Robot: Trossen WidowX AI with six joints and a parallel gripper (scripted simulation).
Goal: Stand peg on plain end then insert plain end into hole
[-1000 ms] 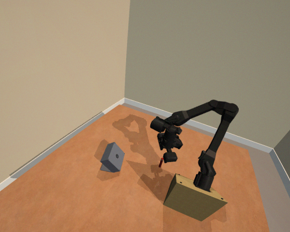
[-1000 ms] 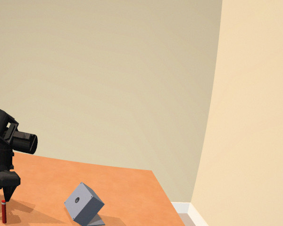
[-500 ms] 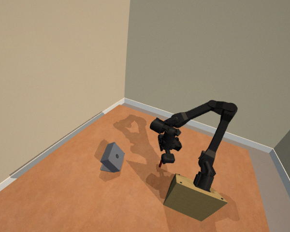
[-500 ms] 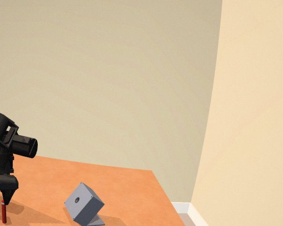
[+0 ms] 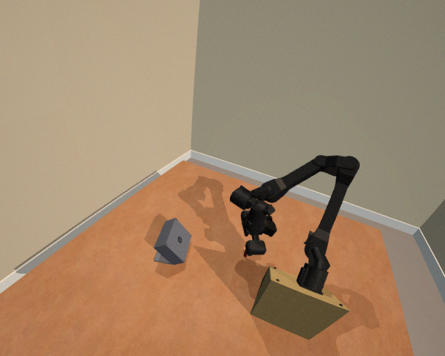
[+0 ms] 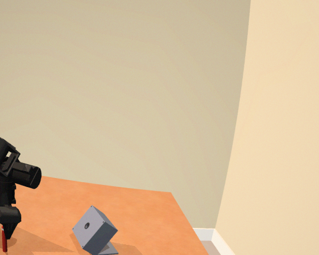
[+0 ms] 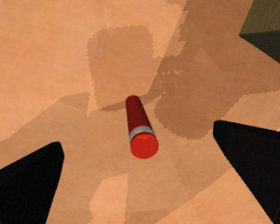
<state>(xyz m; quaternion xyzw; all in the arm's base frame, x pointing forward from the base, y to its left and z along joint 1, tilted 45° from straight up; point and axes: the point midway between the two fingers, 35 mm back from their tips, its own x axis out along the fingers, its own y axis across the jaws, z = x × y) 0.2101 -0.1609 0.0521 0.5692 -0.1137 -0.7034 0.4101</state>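
The red peg lies 10 mm below my gripper tip. Also, from my gripper tip: grey sloped panel: 250 mm ahead, 120 mm to the left, 10 mm below.
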